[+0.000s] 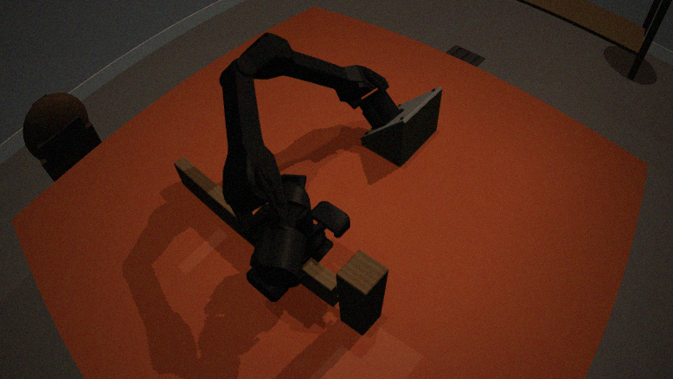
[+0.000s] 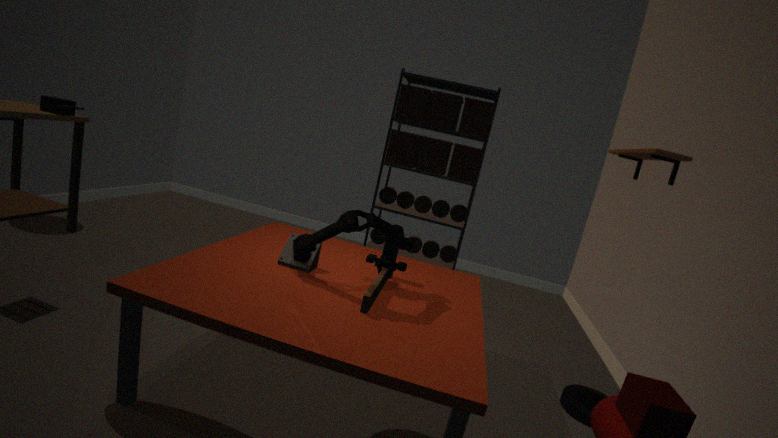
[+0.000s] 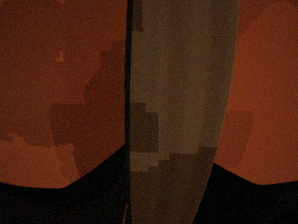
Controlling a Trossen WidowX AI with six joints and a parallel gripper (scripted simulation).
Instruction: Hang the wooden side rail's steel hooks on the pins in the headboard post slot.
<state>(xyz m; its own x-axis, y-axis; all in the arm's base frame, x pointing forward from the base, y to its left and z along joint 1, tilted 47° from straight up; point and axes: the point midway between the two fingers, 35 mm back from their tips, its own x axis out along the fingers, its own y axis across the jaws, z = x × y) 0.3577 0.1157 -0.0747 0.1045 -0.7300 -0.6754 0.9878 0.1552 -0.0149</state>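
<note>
The wooden headboard post lies 120 mm to the left of my gripper tip, 70 mm above it and 10 mm behind it.
</note>
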